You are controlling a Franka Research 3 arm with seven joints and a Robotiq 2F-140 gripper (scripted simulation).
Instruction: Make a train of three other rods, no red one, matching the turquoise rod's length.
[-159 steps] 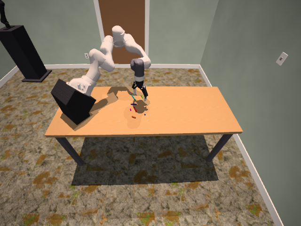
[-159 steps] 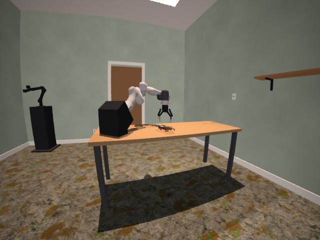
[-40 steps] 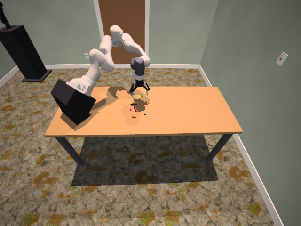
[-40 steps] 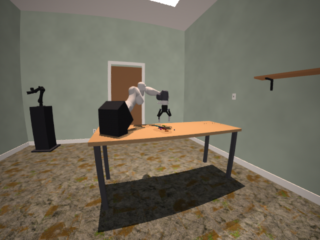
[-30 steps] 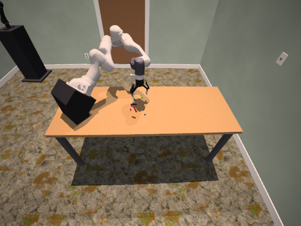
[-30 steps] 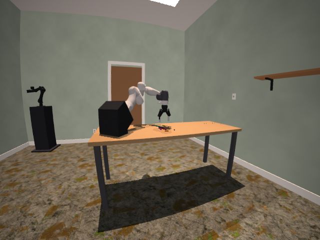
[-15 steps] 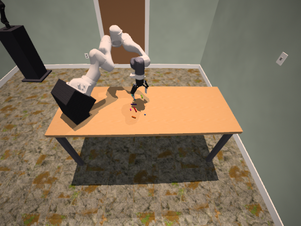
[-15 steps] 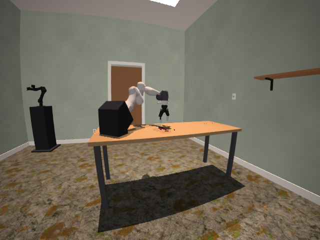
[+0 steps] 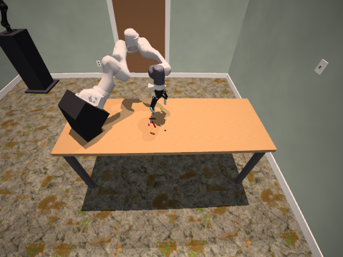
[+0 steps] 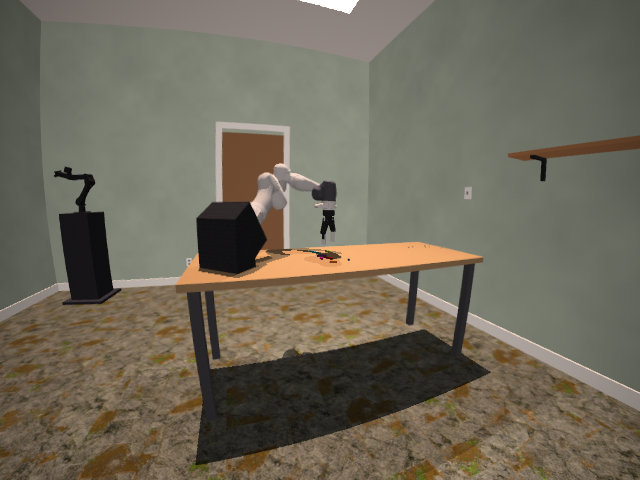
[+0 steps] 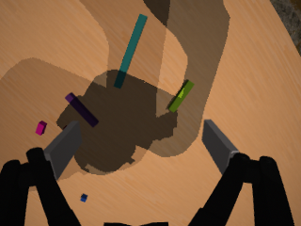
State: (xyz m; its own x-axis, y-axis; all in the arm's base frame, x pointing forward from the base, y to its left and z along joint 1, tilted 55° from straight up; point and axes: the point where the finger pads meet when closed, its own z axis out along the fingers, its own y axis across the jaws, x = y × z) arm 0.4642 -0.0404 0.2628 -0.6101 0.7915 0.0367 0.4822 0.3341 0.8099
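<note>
Now: the blue rod 7 cm ahead of my hand, 20 cm to the right of it and 7 cm below it. From my hand the other things lie so: lime rod: 2 cm ahead, 6 cm to the left, 7 cm below; then purple rod: 6 cm behind, 7 cm to the right, 7 cm below; then turquoise rod: 8 cm behind, 4 cm to the left, 7 cm below.
</note>
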